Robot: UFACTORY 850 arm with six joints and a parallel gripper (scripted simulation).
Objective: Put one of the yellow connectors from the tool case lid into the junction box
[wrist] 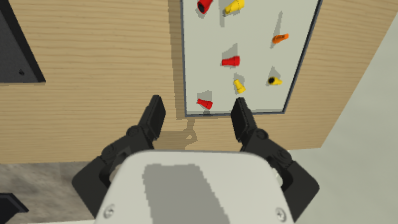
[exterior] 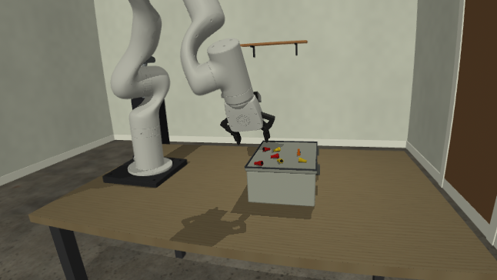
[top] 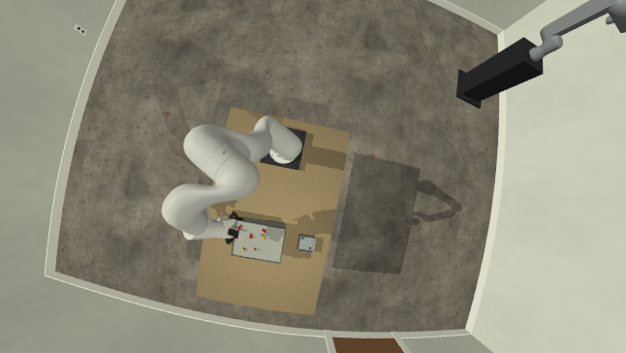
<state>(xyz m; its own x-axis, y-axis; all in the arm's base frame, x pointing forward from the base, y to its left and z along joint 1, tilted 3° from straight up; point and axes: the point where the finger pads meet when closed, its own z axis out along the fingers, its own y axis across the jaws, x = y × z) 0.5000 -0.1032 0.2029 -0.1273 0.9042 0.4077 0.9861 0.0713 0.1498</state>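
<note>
The orange connector lies 13 cm ahead of my hand, 10 cm to the left of it and 7 cm below it. The rest, counted from my hand: grey tool case (8 cm ahead, 11 cm to the left, 11 cm below).
</note>
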